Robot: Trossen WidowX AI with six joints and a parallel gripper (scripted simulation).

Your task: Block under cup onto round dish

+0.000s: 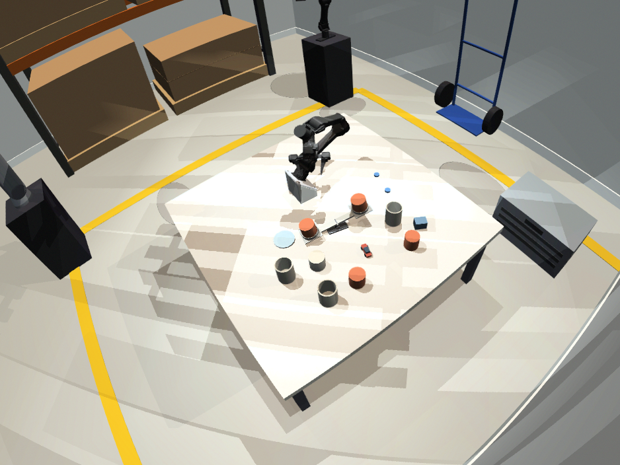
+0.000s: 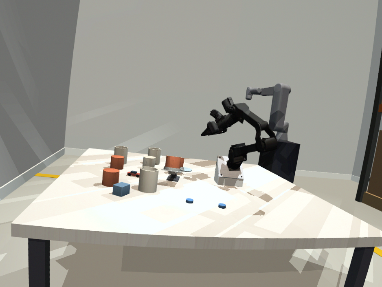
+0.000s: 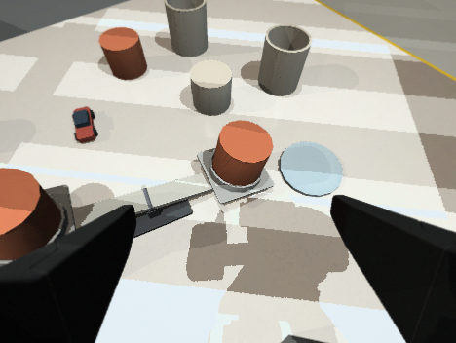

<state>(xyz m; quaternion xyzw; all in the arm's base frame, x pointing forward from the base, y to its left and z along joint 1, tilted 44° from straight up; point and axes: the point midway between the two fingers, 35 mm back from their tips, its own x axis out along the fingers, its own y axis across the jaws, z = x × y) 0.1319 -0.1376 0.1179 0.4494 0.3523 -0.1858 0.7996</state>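
Right now my gripper tip is 10 cm short of the pale green block, 11 cm to the left of it and 20 cm above it. From my gripper tip the other things lie so: round pale blue dish: 3 cm ahead, 22 cm to the right, 24 cm below; then cream cylinder: 26 cm ahead, 18 cm to the right, 20 cm below; then balance: 14 cm ahead, 1 cm to the left, 20 cm below.
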